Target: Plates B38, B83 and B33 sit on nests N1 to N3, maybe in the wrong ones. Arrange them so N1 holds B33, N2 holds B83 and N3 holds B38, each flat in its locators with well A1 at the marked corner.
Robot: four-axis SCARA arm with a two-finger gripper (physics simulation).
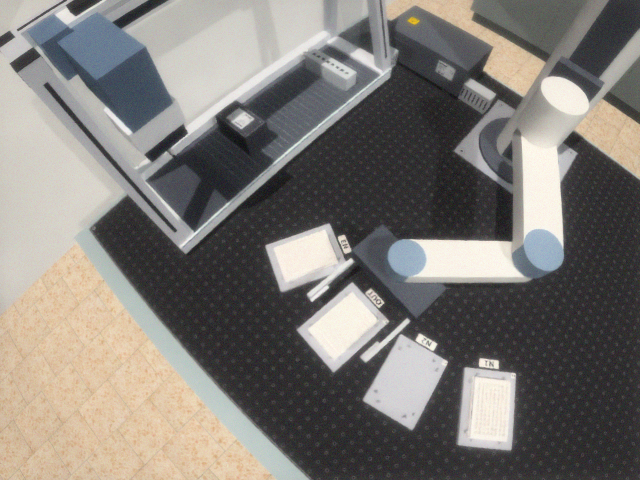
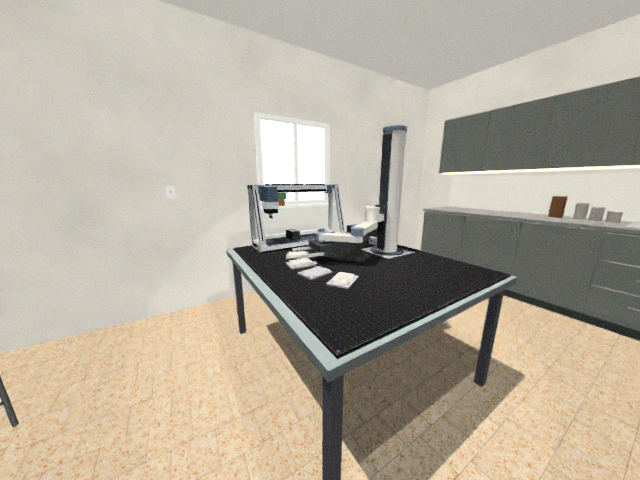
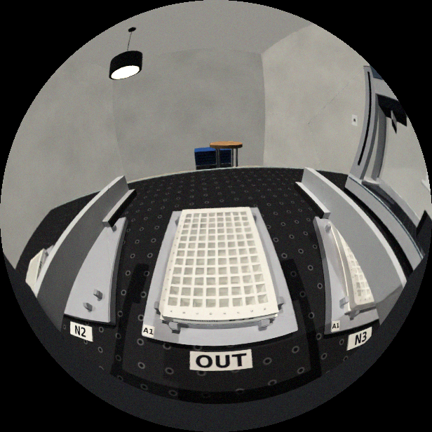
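Where they show: gripper, fingertip midpoint: (image 1: 335, 328) (image 2: 296, 253); arm's base at its link origin: (image 2: 386, 252).
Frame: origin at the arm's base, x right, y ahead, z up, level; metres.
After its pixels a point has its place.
Observation:
Plate B38 (image 1: 342, 325) {x 0.065, y 0.721, z 0.039 m} (image 2: 301, 263) {x 0.024, y 0.733, z 0.037 m} (image 3: 220, 255) lies level on the OUT nest (image 1: 315, 343) {x 0.082, y 0.787, z 0.025 m} (image 3: 220, 336), between its locators. Its printed name is not readable now. My gripper (image 1: 337, 327) {x 0.067, y 0.743, z 0.095 m} (image 3: 213, 175) is open, with one finger on each side of this plate, well apart from it. Nest N2 (image 1: 405, 382) {x -0.115, y 0.722, z 0.025 m} (image 2: 314, 272) {x -0.124, y 0.726, z 0.025 m} (image 3: 95, 280) holds no plate. A white plate (image 1: 491, 408) {x -0.290, y 0.647, z 0.038 m} (image 2: 343, 279) {x -0.317, y 0.665, z 0.037 m} lies on nest N1 (image 1: 463, 434) {x -0.279, y 0.725, z 0.025 m}. Another white plate (image 1: 305, 255) {x 0.232, y 0.659, z 0.037 m} (image 3: 357, 275) lies on nest N3 (image 1: 276, 266) {x 0.266, y 0.720, z 0.025 m}. Their names are not readable.
A framed deck machine (image 1: 286, 165) {x 0.450, y 0.505, z 0.018 m} with a blue head (image 1: 116, 67) {x 0.465, y 0.747, z 0.499 m} stands beyond N3. A black block (image 1: 241, 124) {x 0.556, y 0.541, z 0.133 m} and a pale rack (image 1: 330, 71) {x 0.544, y 0.227, z 0.102 m} are on its deck. A dark grey box (image 1: 442, 46) {x 0.363, y -0.075, z 0.128 m} stands near the arm's base plate (image 1: 470, 147) {x 0.118, y 0.100, z 0.013 m}.

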